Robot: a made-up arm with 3 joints. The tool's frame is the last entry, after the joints.
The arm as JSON. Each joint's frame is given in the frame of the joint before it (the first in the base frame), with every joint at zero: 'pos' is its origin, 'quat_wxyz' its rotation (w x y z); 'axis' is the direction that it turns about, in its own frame. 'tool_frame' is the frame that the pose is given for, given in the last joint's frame.
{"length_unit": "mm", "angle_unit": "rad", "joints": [
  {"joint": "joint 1", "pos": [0.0, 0.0, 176.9], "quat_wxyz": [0.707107, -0.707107, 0.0, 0.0], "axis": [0.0, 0.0, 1.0]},
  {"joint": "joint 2", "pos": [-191.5, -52.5, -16.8], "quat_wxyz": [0.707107, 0.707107, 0.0, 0.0], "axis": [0.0, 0.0, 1.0]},
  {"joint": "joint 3", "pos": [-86.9, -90.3, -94.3], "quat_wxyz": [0.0, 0.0, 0.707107, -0.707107], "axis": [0.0, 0.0, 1.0]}
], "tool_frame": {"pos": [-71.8, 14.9, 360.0], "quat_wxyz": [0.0, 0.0, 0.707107, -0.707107]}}
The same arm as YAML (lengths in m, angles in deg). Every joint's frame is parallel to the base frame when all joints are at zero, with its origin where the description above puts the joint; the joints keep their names.
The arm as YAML. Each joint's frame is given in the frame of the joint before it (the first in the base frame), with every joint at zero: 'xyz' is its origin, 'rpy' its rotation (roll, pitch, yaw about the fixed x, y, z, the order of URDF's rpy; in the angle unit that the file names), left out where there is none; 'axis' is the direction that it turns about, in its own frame. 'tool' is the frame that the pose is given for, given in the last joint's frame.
units:
  length: m
  angle: deg
joints:
  - name: joint 1
    type: revolute
    origin:
      xyz: [0.0, 0.0, 0.1769]
    axis: "+y"
  - name: joint 2
    type: revolute
    origin:
      xyz: [-0.1915, -0.0168, 0.0525]
    axis: "+z"
  - name: joint 3
    type: revolute
    origin:
      xyz: [-0.0869, -0.0903, -0.0943]
    axis: "-y"
tool:
  origin:
    xyz: [0.0718, -0.36, -0.0149]

